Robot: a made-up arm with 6 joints.
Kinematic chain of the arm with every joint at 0, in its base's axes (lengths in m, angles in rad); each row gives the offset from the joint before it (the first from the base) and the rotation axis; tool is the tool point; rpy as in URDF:
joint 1: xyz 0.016 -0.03 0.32 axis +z
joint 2: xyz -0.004 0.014 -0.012 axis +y
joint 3: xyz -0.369 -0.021 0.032 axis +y
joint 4: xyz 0.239 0.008 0.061 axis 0.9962 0 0.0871
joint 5: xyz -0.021 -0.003 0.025 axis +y
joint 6: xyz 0.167 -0.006 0.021 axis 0.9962 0 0.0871
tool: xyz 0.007 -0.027 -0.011 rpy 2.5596 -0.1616 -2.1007
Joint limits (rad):
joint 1: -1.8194..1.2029
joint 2: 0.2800..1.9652
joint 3: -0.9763..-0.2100
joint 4: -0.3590..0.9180
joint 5: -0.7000..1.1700
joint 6: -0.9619..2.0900
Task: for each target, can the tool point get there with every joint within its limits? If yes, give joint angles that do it. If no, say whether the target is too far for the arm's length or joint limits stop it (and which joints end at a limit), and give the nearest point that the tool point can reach.
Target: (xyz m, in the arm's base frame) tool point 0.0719 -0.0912 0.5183
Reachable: yes | joints -0.3318 0.5360 -0.4628 -0.2018 0.4231 0.3850
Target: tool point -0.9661 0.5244 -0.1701
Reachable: no: too far | nearest point -0.0247 0.1637 0.3215 | short by 1.122 m
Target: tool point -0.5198 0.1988 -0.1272
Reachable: no: joint limits stop it (at a limit: joint 1, joint 2, joint 3, joint 4, joint 6) | nearest point -0.0201 0.1188 0.2914 | short by 0.657 m
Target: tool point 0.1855 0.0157 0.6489
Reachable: yes | joints 0.1679 0.8231 -0.5231 -0.2360 -0.5260 1.2503
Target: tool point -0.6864 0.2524 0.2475
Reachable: no: joint limits stop it (at a limit: joint 2, joint 3, joint 4, joint 5) | nearest point -0.1115 0.0213 0.4004 | short by 0.638 m
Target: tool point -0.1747 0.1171 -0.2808
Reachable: no: joint limits stop it (at a limit: joint 1, joint 2, joint 3, joint 4, joint 6) | nearest point 0.0614 0.1562 0.2330 | short by 0.567 m
